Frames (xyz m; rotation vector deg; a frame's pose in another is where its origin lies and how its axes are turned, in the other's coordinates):
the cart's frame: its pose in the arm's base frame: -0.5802 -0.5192 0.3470 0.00 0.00 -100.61
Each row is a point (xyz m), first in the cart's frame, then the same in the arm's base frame.
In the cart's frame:
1: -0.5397 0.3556 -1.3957
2: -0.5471 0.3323 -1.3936
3: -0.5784 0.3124 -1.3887
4: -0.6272 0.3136 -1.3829
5: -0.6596 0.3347 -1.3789
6: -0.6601 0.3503 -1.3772
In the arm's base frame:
1: -0.1313 -0.0542 -1.0487
2: -0.1528 -0.0426 -1.0466
3: -0.1666 -0.0082 -1.0417
4: -0.1565 0.0395 -1.0359
5: -0.1298 0.0675 -1.0319
6: -0.1143 0.0651 -1.0302

